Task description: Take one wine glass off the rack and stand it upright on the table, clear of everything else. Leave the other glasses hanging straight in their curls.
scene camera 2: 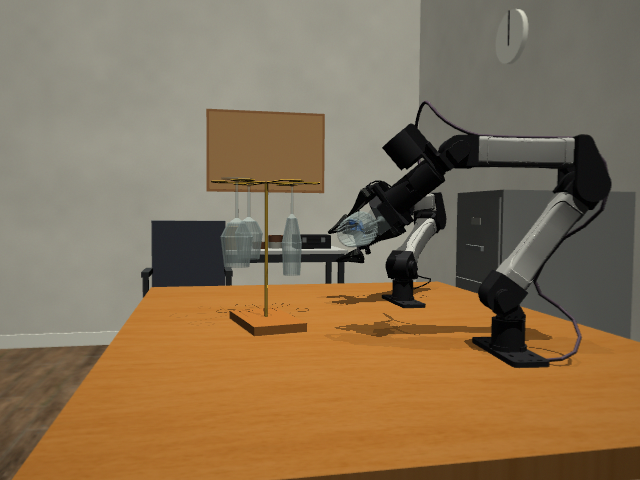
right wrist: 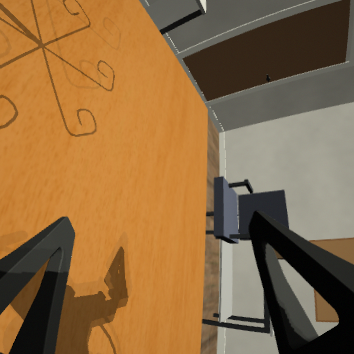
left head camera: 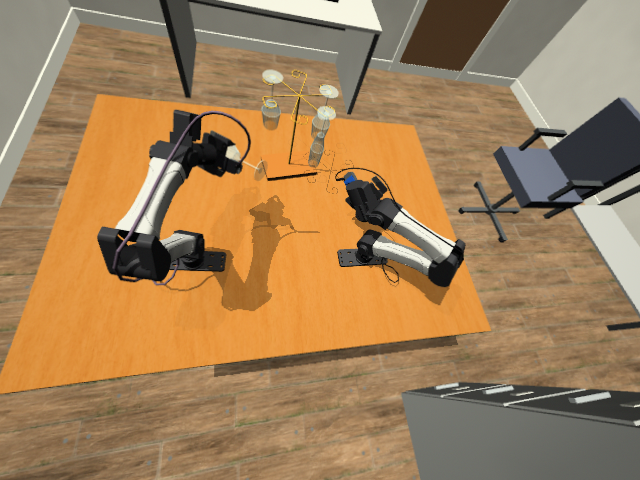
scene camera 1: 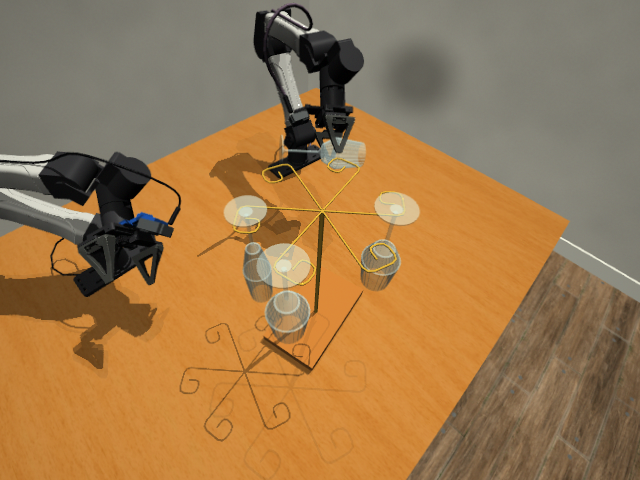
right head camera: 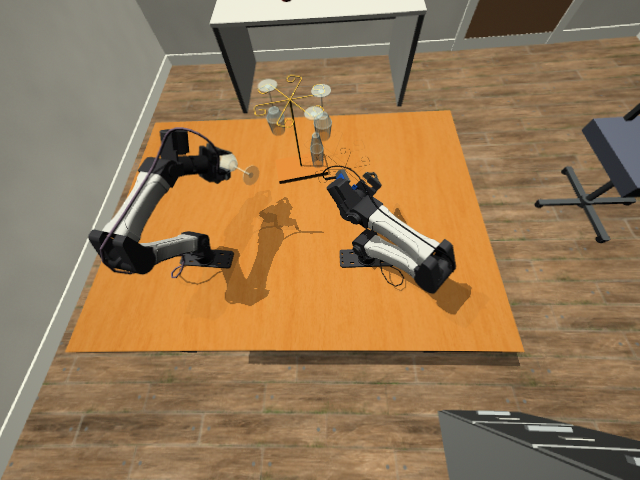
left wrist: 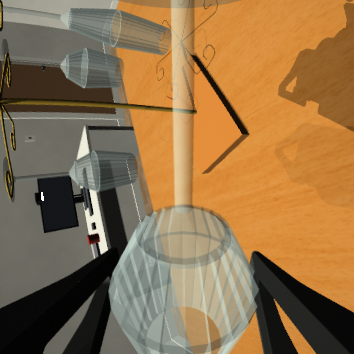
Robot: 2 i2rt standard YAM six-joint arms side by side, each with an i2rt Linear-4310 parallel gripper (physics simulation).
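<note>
A clear wine glass (left head camera: 233,153) (right head camera: 227,162) (scene camera 1: 351,153) (scene camera 2: 356,228) (left wrist: 183,285) is held by its bowl in my left gripper (right head camera: 230,163) (left wrist: 183,258), well above the table. It lies sideways, its stem and foot pointing right in the head views and left in scene camera 1. The gold rack (scene camera 1: 318,258) (scene camera 2: 266,248) stands upright beside it, apart from the glass. Three glasses hang straight by their feet from its curls: a slender one (scene camera 1: 257,273) (scene camera 2: 291,248) (left wrist: 117,30) and two wider ones (scene camera 1: 287,317) (scene camera 1: 380,268). My right gripper (scene camera 1: 131,281) (right wrist: 162,222) is open and empty.
The rack's square wooden base (scene camera 1: 336,315) (scene camera 2: 279,327) rests on the orange table (left head camera: 289,310) (right head camera: 289,320) (scene camera 2: 310,403). Both arms are mounted on the table. A white desk (right head camera: 320,12) stands behind it, and a chair (left head camera: 537,170) stands on the floor at the right.
</note>
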